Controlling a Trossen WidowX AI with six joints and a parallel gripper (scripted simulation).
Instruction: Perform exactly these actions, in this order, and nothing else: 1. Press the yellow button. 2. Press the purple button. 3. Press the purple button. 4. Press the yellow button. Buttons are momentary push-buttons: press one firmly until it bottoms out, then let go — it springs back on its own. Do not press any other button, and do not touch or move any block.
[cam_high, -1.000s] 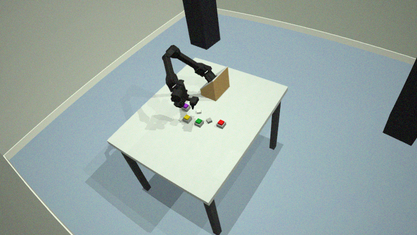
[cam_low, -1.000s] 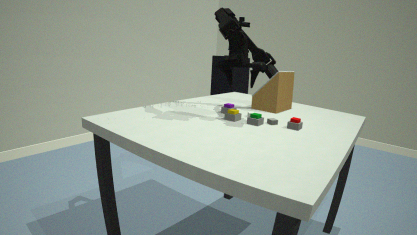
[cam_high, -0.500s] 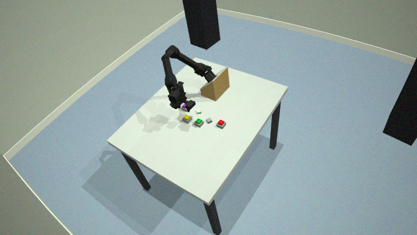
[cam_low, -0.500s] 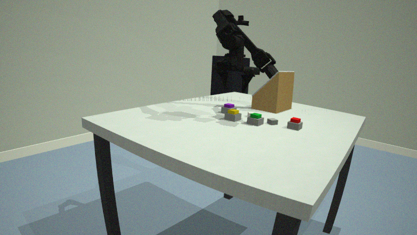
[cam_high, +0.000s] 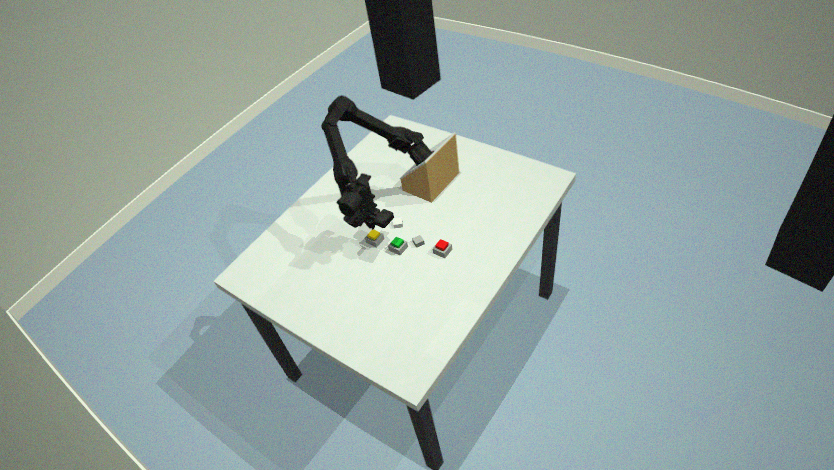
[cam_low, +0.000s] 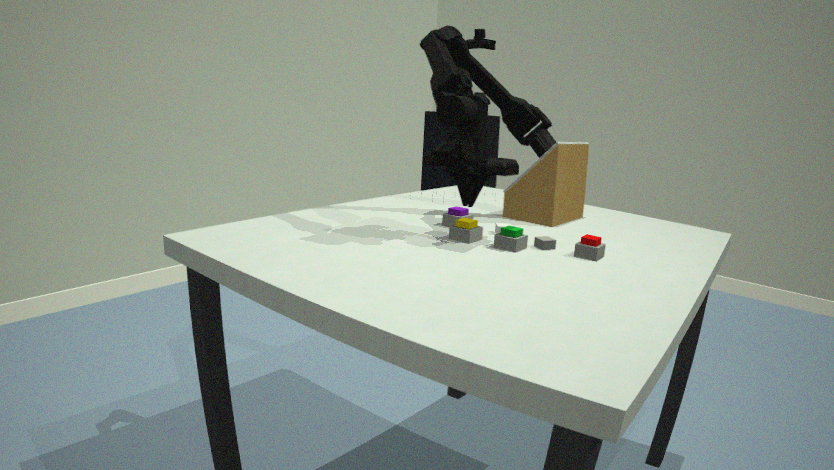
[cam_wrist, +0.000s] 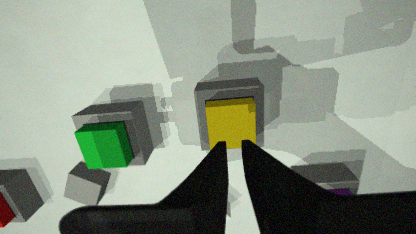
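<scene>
The yellow button is 30 mm below my gripper tip. The rest, counted from my gripper tip: green button (90 mm to the left, 30 mm below, 20 mm behind); purple button (90 mm to the right, 80 mm behind, 30 mm below); white block (110 mm behind, 60 mm below, 20 mm to the left).
</scene>
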